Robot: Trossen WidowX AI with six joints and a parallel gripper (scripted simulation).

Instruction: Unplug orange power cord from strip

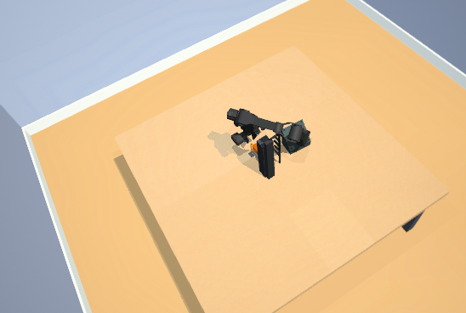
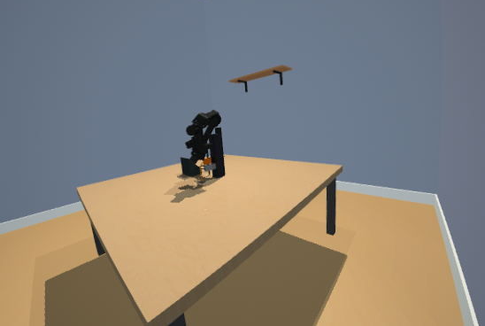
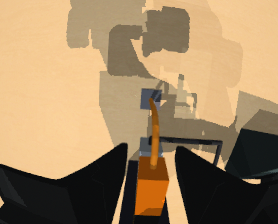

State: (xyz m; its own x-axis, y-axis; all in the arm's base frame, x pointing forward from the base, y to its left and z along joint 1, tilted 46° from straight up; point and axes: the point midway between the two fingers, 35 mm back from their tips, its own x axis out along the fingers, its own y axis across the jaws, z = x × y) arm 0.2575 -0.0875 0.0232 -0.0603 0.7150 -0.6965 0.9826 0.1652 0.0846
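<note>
Now: gripper tip 2 cm past the orange plug, 7 cm to the right of it and 1 cm above it. Also, from my gripper tip: small dark block: 1 cm to the right, 14 cm below.
</note>
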